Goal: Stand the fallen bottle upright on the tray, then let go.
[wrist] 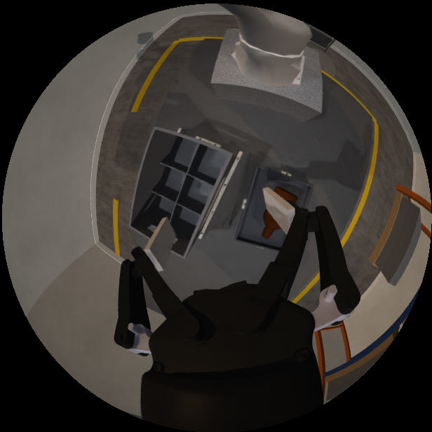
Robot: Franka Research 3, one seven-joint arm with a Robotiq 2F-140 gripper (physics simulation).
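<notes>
The brown bottle [272, 222] lies on its side in the dark grey tray [251, 220], right of the middle of the wrist view. Its neck points toward the lower left of the view, and the right finger pad hides part of its body. My gripper [216, 212] is open wide with nothing between its fingers. The right finger pad appears over the bottle, while the left pad appears over the lower edge of the grey compartment box. The height of the fingers above the bottle is hard to tell.
The grey divided box [187, 174] stands left of the tray, with a pale strip [221, 194] along its right side. The speckled block [270, 97] under the robot's base is at the top. A grey-brown piece of furniture [400, 240] stands at the right edge.
</notes>
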